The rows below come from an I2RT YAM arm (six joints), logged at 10 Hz.
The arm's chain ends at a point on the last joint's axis. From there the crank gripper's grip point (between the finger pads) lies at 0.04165 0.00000 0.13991 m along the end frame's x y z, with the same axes.
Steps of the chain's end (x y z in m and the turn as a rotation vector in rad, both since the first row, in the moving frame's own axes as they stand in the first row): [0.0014, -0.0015, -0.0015, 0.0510, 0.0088, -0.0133]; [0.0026, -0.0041, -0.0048, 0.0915, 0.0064, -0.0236]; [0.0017, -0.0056, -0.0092, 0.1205, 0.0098, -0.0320]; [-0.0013, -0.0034, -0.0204, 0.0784, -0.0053, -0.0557]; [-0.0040, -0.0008, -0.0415, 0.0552, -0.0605, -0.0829]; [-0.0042, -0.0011, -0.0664, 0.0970, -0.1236, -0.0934]
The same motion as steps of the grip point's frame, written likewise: [0.0026, -0.0092, -0.0021, 0.0510, 0.0088, -0.0133]; [0.0033, -0.0179, -0.0057, 0.0915, 0.0064, -0.0236]; [0.0028, -0.0237, -0.0107, 0.1205, 0.0098, -0.0320]; [-0.0024, -0.0167, -0.0207, 0.0784, -0.0053, -0.0557]; [-0.0130, -0.0117, -0.0395, 0.0552, -0.0605, -0.0829]; [-0.0225, -0.0179, -0.0632, 0.0970, -0.1236, -0.0934]
